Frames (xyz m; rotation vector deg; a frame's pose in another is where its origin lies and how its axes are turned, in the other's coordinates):
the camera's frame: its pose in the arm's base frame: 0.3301 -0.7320 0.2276 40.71 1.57 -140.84
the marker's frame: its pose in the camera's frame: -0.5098 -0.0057 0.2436 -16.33 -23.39 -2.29
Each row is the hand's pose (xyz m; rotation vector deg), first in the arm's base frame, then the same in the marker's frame.
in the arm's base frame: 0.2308 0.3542 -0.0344 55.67 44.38 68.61
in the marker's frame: -0.1308 -0.7746 -0.8656 40.55 -72.57 -124.30
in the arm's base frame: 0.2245 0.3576 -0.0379 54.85 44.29 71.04
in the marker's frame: -0.1271 -0.7805 -0.8696 40.45 -70.87 -122.63
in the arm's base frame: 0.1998 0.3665 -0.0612 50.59 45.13 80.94
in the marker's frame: -0.1094 -0.7984 -0.8940 41.53 -63.72 -115.34
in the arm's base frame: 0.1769 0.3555 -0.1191 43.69 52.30 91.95
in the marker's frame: -0.0780 -0.7943 -0.9487 49.08 -56.16 -104.43
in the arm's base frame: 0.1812 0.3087 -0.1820 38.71 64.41 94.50
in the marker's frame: -0.0481 -0.7449 -1.0020 61.14 -54.12 -96.83
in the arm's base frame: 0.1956 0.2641 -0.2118 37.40 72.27 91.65
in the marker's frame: -0.0314 -0.6963 -1.0232 69.16 -55.55 -94.55
